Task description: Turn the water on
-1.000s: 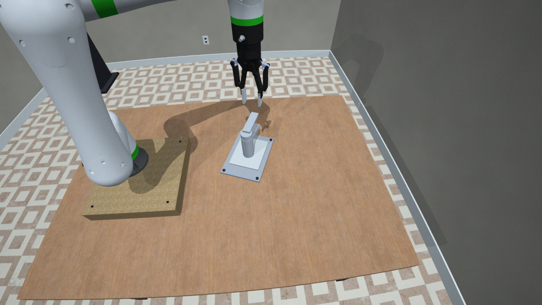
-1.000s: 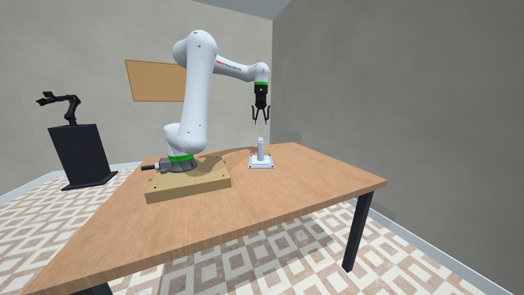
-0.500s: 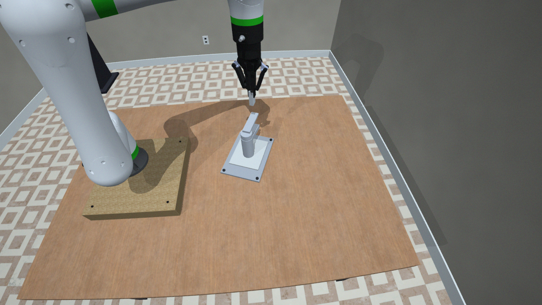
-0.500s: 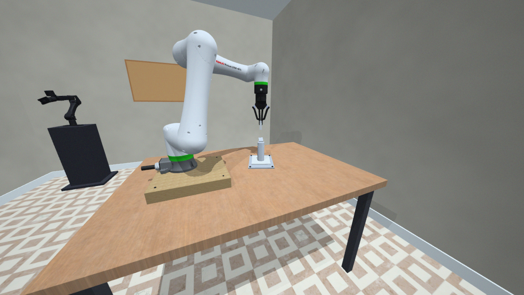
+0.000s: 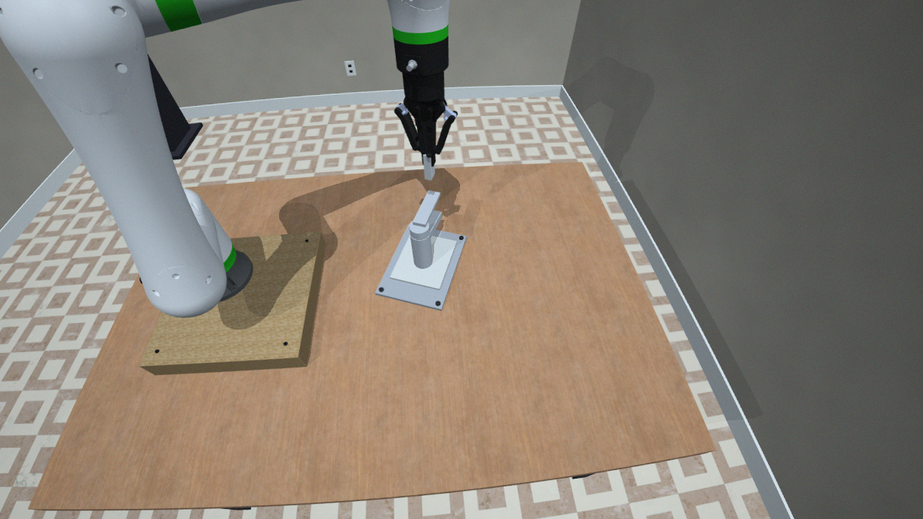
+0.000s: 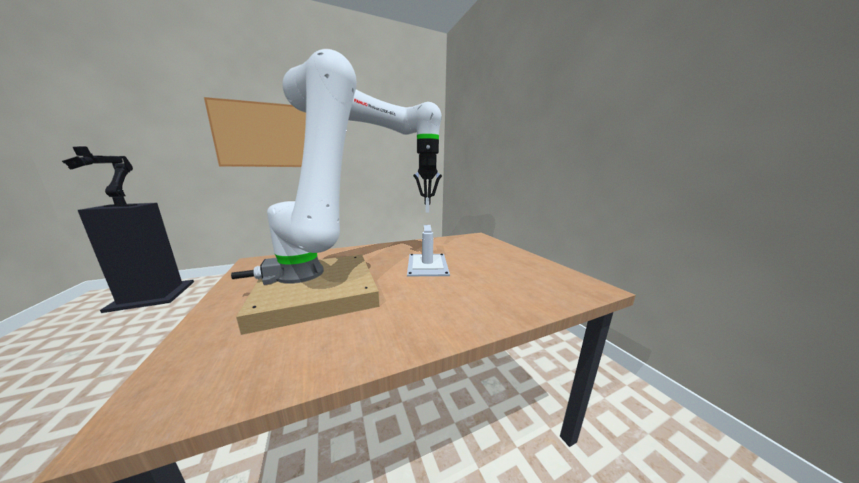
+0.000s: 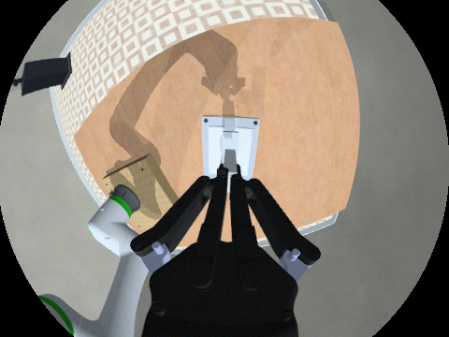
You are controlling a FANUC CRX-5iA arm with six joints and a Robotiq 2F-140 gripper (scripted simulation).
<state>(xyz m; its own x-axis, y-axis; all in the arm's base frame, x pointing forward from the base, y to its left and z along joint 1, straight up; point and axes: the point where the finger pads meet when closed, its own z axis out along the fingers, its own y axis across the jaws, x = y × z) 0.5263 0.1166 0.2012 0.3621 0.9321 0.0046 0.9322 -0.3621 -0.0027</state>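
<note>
Now: the lever 10 cm below my hand, 3 cm to the right of it and 1 cm behind it. From my hand the other things lie so: tap 16 cm below, 6 cm to the right, 2 cm behind.
</note>
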